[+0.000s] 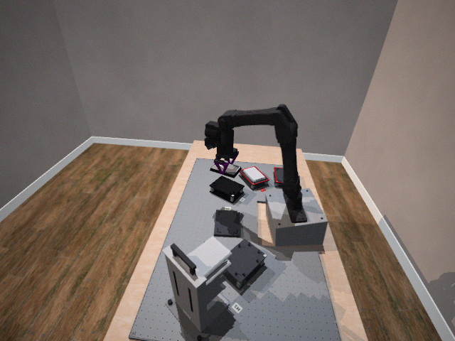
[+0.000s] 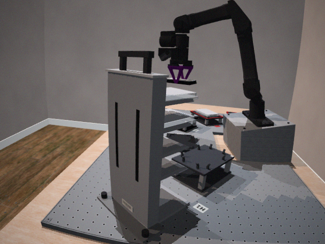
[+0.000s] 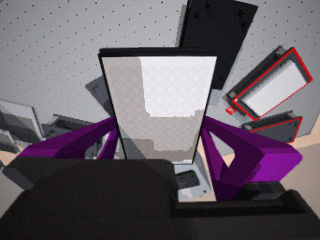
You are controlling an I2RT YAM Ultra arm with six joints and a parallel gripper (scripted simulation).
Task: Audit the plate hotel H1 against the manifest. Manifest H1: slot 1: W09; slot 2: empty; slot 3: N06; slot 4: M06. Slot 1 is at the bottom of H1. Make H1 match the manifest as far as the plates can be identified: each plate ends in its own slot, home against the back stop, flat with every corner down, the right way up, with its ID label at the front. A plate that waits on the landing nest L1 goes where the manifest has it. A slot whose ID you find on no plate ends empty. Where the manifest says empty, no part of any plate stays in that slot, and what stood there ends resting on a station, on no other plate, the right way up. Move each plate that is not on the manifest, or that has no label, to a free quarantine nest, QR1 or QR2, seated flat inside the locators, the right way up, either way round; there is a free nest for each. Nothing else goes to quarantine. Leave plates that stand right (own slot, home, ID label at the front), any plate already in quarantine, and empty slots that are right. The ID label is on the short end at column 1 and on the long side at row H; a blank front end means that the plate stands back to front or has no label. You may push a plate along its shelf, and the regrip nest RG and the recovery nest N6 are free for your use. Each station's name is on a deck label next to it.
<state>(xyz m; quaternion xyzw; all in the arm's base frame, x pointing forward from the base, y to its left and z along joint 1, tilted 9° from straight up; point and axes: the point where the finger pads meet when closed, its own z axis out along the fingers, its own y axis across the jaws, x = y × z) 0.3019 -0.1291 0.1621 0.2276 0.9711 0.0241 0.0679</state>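
My gripper is now 37 cm past the red-edged nest, 25 cm to the left of it and 21 cm above it. Round my hand: black raised nest 20 cm below, 11 cm to the right, 1 cm behind; then dark plate right at my hand; then red-rimmed nest 24 cm to the right, 21 cm below, 18 cm behind.
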